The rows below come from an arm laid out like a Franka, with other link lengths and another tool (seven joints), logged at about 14 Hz.
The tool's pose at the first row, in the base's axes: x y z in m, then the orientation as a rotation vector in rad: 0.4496, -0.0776, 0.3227, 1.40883, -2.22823, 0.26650
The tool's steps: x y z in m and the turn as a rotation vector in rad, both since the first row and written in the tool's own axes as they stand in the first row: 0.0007, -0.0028, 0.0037, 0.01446, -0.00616, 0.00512; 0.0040, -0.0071, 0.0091, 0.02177, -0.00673, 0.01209; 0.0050, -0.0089, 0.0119, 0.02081, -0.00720, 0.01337; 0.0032, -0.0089, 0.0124, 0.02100, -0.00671, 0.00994; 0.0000, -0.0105, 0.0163, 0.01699, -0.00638, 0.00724; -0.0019, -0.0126, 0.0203, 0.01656, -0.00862, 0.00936
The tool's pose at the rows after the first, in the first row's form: 0.4507, -0.0809, 0.3196, 1.41348, -2.23945, 0.28091; 0.4518, -0.0877, 0.3162, 1.40995, -2.24637, 0.29137; 0.4522, -0.0904, 0.3141, 1.40827, -2.24757, 0.29039; 0.4527, -0.0892, 0.3128, 1.41188, -2.24460, 0.28976; 0.4541, -0.0890, 0.3077, 1.41259, -2.24164, 0.28442; 0.4554, -0.0901, 0.3031, 1.41104, -2.24500, 0.28319
